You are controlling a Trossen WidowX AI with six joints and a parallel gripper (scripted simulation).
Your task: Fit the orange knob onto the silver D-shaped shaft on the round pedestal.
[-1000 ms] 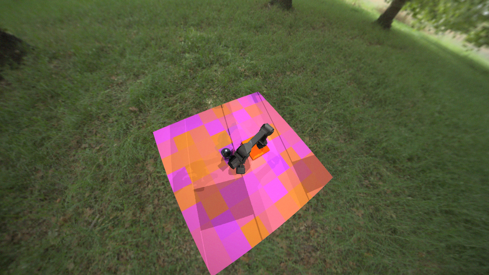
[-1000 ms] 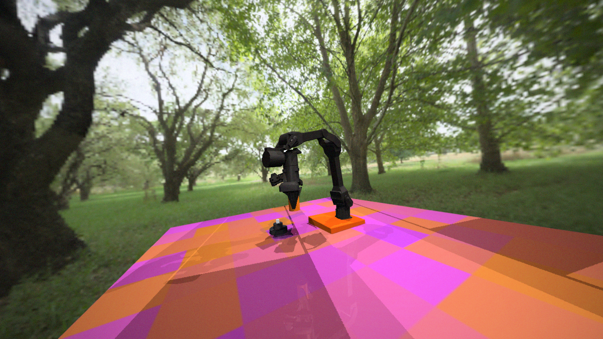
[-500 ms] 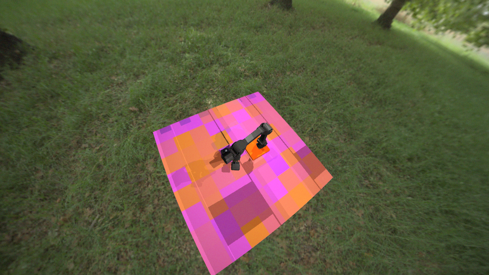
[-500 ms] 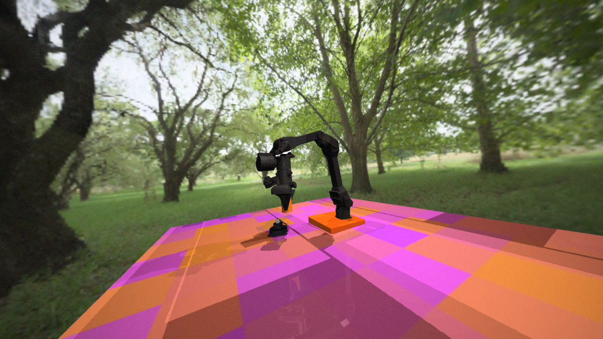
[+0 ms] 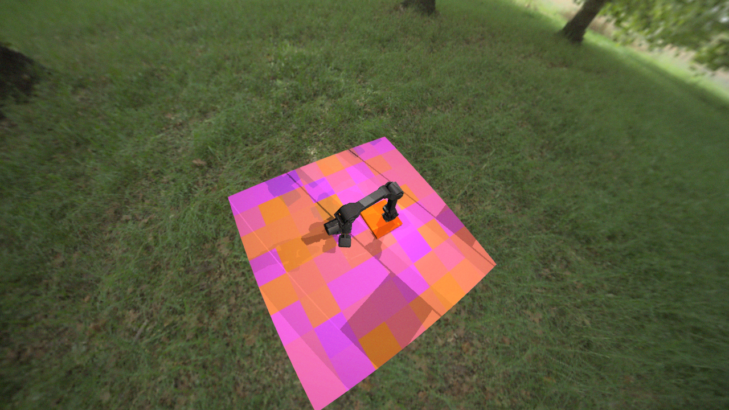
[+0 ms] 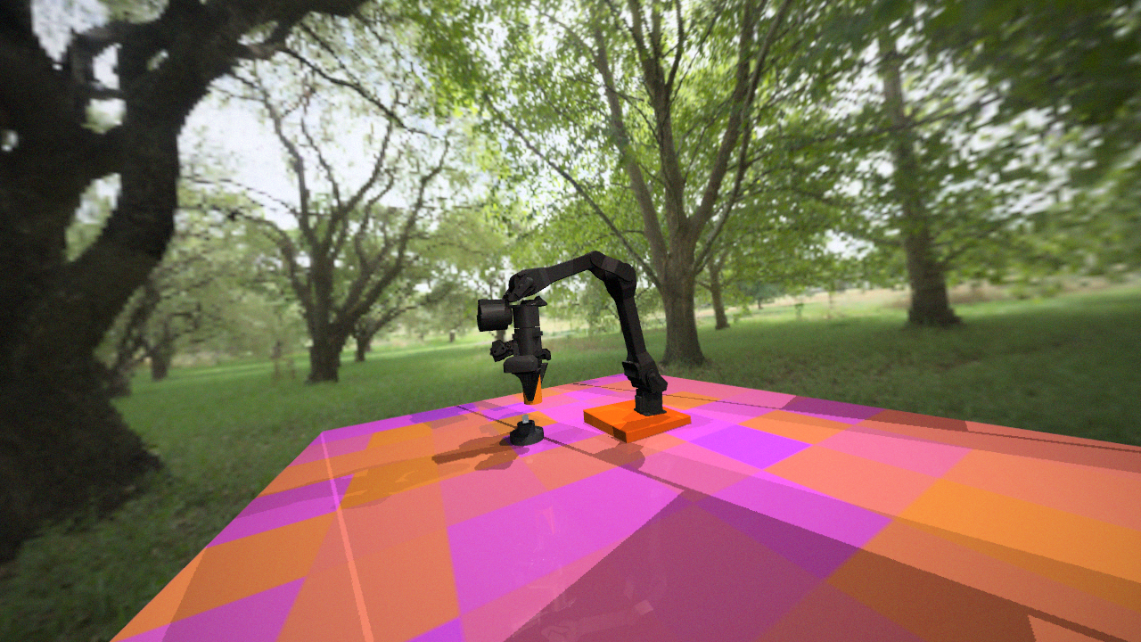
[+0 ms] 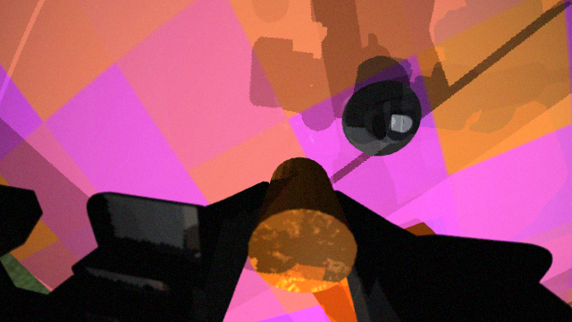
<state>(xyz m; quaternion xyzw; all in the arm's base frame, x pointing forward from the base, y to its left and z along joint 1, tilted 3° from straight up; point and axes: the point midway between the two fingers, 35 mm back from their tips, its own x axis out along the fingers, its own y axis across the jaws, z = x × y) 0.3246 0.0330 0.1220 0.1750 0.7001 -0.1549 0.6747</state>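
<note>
Right now the round pedestal is 10 cm to the right of my gripper tip and 9 cm below it. Round my gripper tip: orange knob 3 cm above.
</note>
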